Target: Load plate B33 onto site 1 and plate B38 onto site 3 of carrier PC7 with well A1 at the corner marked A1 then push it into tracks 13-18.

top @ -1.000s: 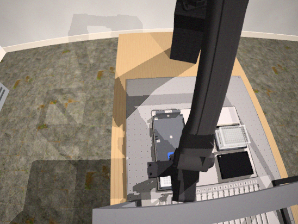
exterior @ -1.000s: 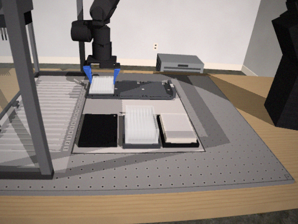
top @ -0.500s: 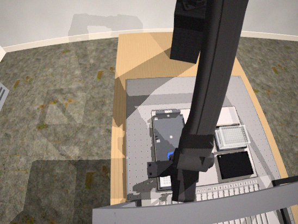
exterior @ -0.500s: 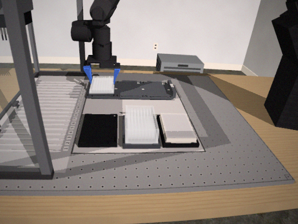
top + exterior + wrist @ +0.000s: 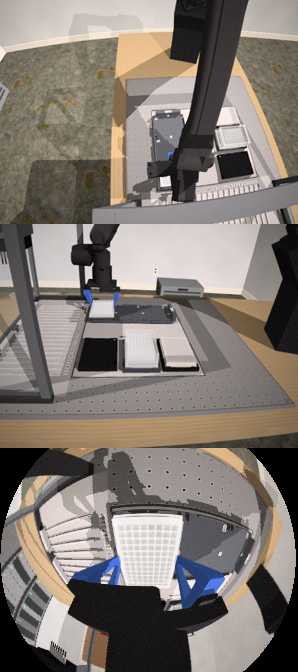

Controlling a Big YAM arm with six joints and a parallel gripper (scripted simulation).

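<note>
Right now my hand is 10 mm above the white 96-well plate B38. Also, from my hand: nest S3 (250 mm to the left, 60 mm ahead, 30 mm below); dark plate carrier PC7 (100 mm behind, 30 mm to the left, 20 mm below); nest S1 (310 mm to the left, 160 mm behind, 30 mm below).
</note>
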